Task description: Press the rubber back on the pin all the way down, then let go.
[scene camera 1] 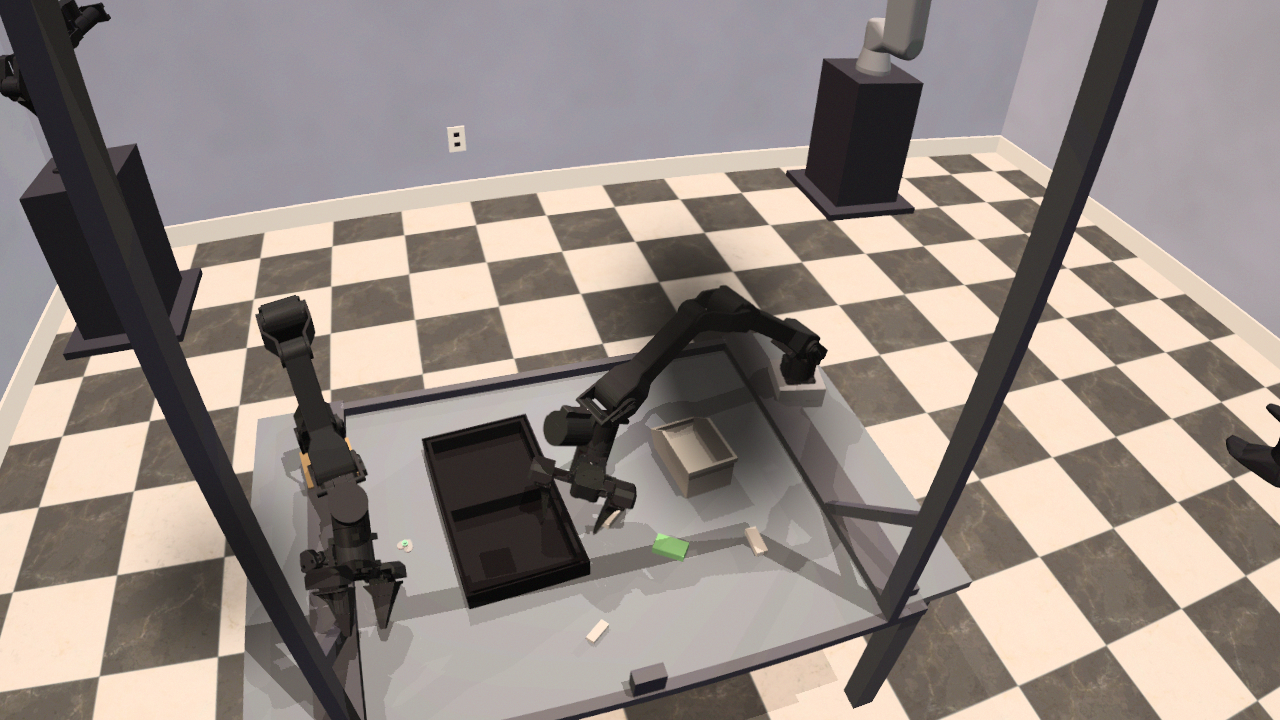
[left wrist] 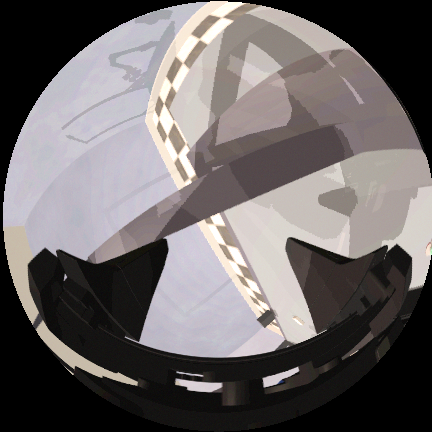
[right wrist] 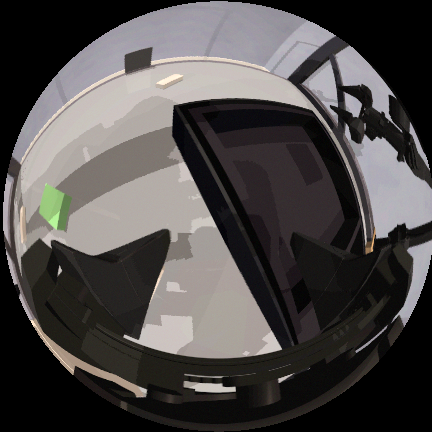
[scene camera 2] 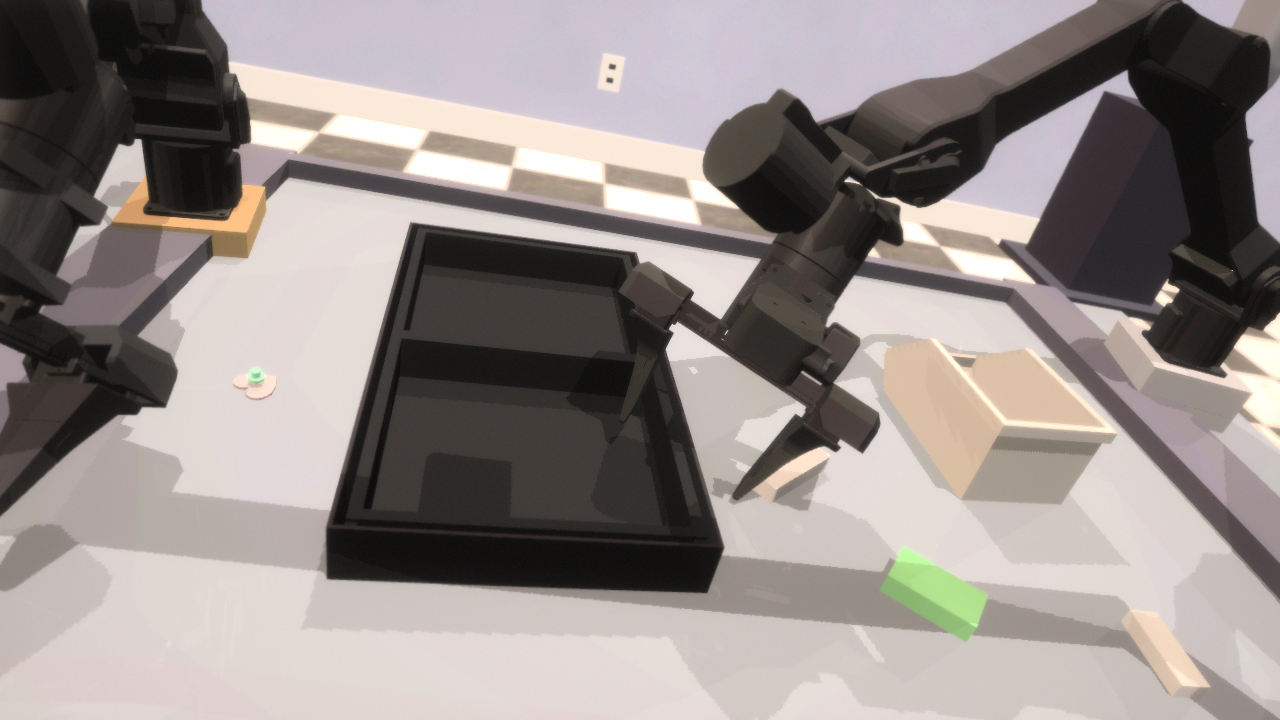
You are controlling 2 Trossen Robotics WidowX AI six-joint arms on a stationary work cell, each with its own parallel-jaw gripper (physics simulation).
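Pixels of known places: left gripper, fingertip midpoint: [scene camera 1: 366,632] [left wrist: 228,244] [right wrist: 334,95]; right gripper, fingertip midpoint: [scene camera 1: 568,525] [right wrist: 233,237]; left arm's base, origin of the base link: [right wrist: 373,248] [scene camera 2: 194,202]; right arm's base, origin of the base link: [scene camera 1: 797,374] [scene camera 2: 1182,354].
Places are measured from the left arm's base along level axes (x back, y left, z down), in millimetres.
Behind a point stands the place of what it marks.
Observation:
The small pin with its green rubber back [scene camera 1: 404,544] @(z 16, x -83, y -237 mm) [scene camera 2: 256,374] @(z 13, x -85, y -236 mm) lies on the table left of the black tray. The pin's flat pinkish part [scene camera 2: 260,391] @(z 23, x -88, y -242 mm) shows beneath the green piece; how far down the rubber sits is too small to tell. Part of the pin shows at the right edge of the left wrist view [left wrist: 429,248]. My left gripper [scene camera 1: 366,630] @(z -63, x 22, y -434 mm) [left wrist: 228,244] @(z -63, x 22, y -434 mm) is open and empty, in front of the pin in scene camera 1 and apart from it. My right gripper [scene camera 1: 572,522] @(z 10, x -359, y -324 mm) [scene camera 2: 678,459] @(z 10, x -359, y -324 mm) [right wrist: 233,237] @(z 10, x -359, y -324 mm) is open and empty over the tray's right wall, far from the pin.
The black two-compartment tray [scene camera 1: 528,591] @(z 20, x -243, y -414 mm) [scene camera 2: 519,559] @(z 3, x -240, y -413 mm) stands between the pin and a beige bin [scene camera 1: 707,483] @(z -1, x -622, y -357 mm) [scene camera 2: 1020,465] @(z -12, x -615, y -356 mm). A green block [scene camera 1: 670,547] @(z 10, x -494, y -445 mm) [scene camera 2: 933,594] @(z 10, x -489, y -448 mm) [right wrist: 54,207] @(z 10, x -486, y -429 mm) and several beige blocks lie about. A dark block [scene camera 1: 648,678] @(z -31, x -329, y -663 mm) sits at the front edge.

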